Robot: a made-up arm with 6 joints.
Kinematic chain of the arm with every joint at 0, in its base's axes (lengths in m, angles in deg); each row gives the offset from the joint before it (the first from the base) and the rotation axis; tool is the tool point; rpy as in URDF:
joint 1: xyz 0 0 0.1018 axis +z
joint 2: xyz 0 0 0 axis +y
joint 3: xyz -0.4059 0 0.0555 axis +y
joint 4: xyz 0.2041 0 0.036 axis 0.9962 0 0.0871
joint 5: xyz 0 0 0 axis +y
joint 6: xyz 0.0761 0 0.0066 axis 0.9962 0 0.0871
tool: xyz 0 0 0 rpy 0 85 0
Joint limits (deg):
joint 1: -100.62..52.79
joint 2: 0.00..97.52
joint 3: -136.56..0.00
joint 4: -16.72..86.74
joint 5: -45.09..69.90
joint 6: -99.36..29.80
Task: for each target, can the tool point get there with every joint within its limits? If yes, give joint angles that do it. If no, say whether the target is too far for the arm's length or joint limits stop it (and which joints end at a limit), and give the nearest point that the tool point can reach.
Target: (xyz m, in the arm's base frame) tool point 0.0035 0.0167 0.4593
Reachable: yes | joints 2.76 41.11 -46.91 37.61 20.67 -81.06
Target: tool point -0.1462 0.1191 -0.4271
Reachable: no: joint limits stop it (at a limit: joint 2, joint 3, joint 5) | nearest point -0.1314 0.1070 0.1241 | short by 0.552 m
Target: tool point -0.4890 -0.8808 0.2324
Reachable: no: too far | nearest point -0.3748 -0.5331 0.2671 | short by 0.368 m
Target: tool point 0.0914 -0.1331 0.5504
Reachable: yes | joints -51.65 65.87 -64.41 28.27 -17.58 -53.19
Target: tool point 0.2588 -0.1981 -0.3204
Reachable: no: joint limits stop it (at a limit: joint 2) | nearest point 0.1439 -0.1101 0.2229 | short by 0.562 m
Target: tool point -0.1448 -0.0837 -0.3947
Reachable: no: joint limits stop it (at a limit: joint 2, joint 3, joint 5) | nearest point -0.1467 -0.0848 0.1241 | short by 0.519 m
